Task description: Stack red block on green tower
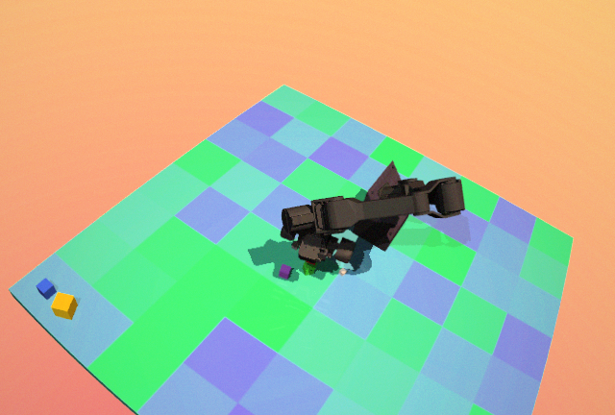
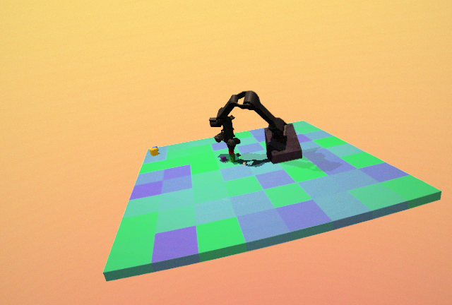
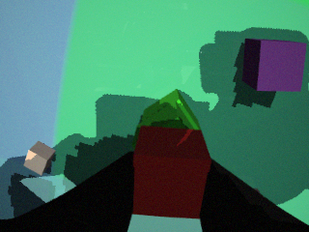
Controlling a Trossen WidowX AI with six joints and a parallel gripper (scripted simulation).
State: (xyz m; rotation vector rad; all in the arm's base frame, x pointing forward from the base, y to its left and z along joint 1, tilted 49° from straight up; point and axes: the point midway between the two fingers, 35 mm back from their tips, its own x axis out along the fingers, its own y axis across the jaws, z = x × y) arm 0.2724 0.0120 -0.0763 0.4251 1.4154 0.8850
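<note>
Right now the small purple block is 5 cm below my gripper tip, 5 cm ahead of it and 4 cm to the right of it. The rest, counted from my gripper tip: red block right at my gripper tip; then blue block 54 cm ahead, 45 cm to the right, 5 cm below; then yellow block 54 cm ahead, 37 cm to the right, 4 cm below.
</note>
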